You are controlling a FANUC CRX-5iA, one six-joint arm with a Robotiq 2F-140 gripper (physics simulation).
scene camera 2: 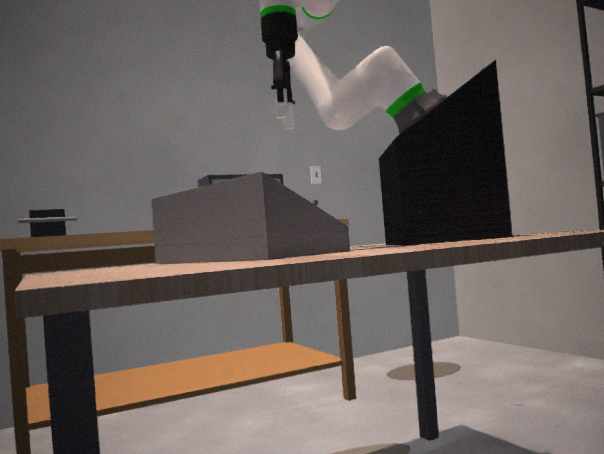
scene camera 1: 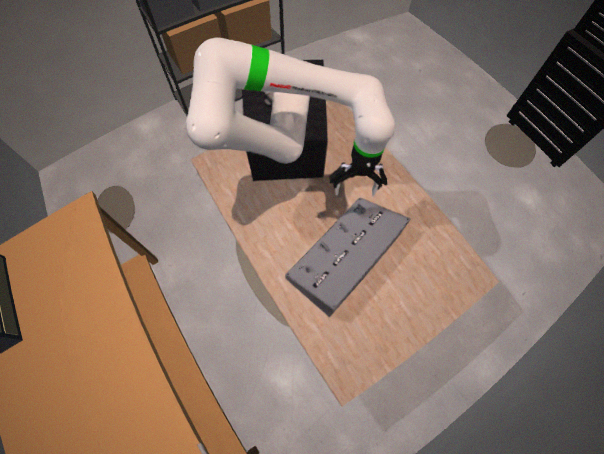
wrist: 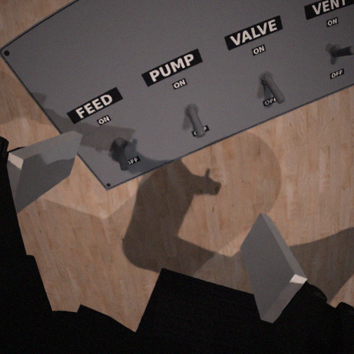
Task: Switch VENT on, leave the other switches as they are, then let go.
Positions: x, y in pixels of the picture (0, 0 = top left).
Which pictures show the gripper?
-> Scene camera 2, scene camera 1 and the wrist view: all of them.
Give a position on a grey switch panel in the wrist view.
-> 132, 79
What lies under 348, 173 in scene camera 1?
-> The gripper.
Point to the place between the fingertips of the gripper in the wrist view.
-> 164, 193
